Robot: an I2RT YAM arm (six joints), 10 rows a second.
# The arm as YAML. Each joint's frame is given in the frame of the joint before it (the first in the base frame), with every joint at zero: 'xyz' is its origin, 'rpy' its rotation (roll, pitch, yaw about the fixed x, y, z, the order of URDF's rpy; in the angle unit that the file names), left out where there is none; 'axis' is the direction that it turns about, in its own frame. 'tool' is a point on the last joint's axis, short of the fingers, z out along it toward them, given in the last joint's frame.
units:
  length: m
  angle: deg
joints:
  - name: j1
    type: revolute
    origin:
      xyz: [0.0, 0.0, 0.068]
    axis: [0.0, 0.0, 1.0]
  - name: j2
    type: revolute
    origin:
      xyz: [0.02, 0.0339, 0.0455]
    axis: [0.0, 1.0, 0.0]
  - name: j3
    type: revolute
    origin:
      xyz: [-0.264, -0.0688, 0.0]
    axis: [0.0, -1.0, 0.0]
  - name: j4
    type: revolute
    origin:
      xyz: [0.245, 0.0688, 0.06]
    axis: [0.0, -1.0, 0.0]
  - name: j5
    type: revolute
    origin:
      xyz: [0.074, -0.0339, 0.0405]
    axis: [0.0, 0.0, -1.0]
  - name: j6
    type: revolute
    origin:
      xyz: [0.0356, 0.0, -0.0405]
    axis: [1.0, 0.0, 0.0]
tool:
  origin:
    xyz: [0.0, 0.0, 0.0]
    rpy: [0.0, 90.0, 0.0]
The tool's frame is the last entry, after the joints.
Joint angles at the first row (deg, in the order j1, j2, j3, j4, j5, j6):
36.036, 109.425, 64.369, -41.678, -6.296, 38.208
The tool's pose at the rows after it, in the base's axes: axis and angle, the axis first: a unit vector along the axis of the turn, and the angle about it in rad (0 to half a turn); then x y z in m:
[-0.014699 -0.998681 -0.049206 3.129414 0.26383 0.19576 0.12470]
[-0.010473 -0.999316 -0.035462 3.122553 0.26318 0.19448 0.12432]
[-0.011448 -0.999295 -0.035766 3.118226 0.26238 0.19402 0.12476]
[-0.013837 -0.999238 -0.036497 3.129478 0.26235 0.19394 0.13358]
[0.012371 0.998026 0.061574 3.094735 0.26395 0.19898 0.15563]
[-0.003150 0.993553 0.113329 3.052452 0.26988 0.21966 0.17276]
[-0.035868 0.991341 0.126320 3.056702 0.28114 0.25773 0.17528]
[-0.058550 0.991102 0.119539 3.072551 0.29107 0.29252 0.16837]
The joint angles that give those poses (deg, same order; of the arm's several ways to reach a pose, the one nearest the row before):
36.042, 109.083, 64.576, -42.658, -4.929, 37.850
36.038, 109.333, 64.862, -43.977, -3.912, 37.292
36.036, 109.172, 64.753, -44.203, -4.087, 37.398
36.063, 107.980, 65.406, -45.470, -3.763, 37.714
36.583, 105.035, 66.924, -45.464, -3.980, 38.227
38.429, 105.116, 70.764, -43.516, -6.993, 38.810
41.770, 111.455, 79.797, -45.239, -7.976, 38.544
44.482, 118.828, 89.061, -48.149, -7.679, 38.534

